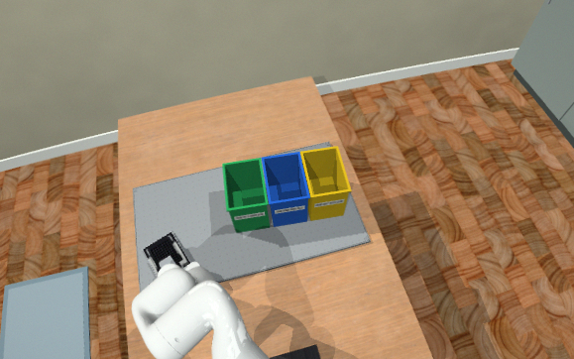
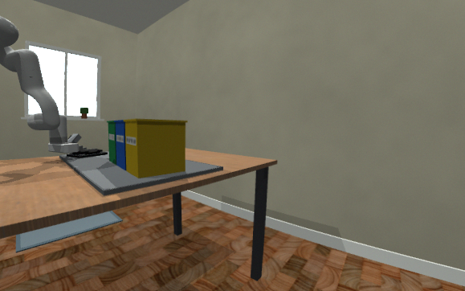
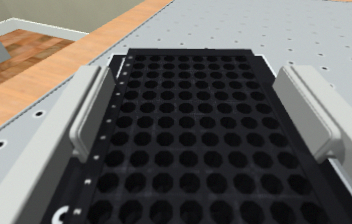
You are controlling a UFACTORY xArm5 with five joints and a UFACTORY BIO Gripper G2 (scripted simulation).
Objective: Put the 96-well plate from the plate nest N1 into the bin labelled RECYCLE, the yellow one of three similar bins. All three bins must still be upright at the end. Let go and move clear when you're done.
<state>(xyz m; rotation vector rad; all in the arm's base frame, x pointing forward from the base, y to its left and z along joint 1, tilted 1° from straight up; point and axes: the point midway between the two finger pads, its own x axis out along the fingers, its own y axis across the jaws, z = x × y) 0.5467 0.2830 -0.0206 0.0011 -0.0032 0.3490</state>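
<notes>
The black 96-well plate is 10 mm below my hand. From my hand the other things lie so: blue bin (90 mm ahead, 450 mm to the right, 60 mm above); then green bin (110 mm ahead, 320 mm to the right, 60 mm above); then black plate nest N1 (20 mm below).
</notes>
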